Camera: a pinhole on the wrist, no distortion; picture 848 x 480 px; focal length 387.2 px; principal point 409.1 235.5 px. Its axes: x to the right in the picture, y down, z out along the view. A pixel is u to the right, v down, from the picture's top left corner.
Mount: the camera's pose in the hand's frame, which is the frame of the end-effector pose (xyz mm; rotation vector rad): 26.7 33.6 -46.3 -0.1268 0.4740 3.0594
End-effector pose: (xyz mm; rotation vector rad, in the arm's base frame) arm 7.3 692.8 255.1 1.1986 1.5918 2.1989
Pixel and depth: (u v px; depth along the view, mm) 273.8 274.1 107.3
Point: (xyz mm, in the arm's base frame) 29.8 745.7 336.6
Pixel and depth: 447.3 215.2 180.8
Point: 122.7 737.0 350.1
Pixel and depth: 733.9 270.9 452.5
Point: 555.6 678.3 222.1
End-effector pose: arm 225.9 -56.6 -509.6 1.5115 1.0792 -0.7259
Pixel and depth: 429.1 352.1 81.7
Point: 267.9 -89.9 -517.0
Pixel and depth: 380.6 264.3 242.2
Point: 337.4 -234.9 -537.8
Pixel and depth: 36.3 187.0 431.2
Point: 615.5 -326.1 -874.2
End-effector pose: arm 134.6 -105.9 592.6 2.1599 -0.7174 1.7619
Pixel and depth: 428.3 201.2 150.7
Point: 164.5 -231.2 570.4
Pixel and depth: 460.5 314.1 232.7
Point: 255.5 -243.9 520.5
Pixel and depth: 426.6 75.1 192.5
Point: 140.8 -304.9 557.3
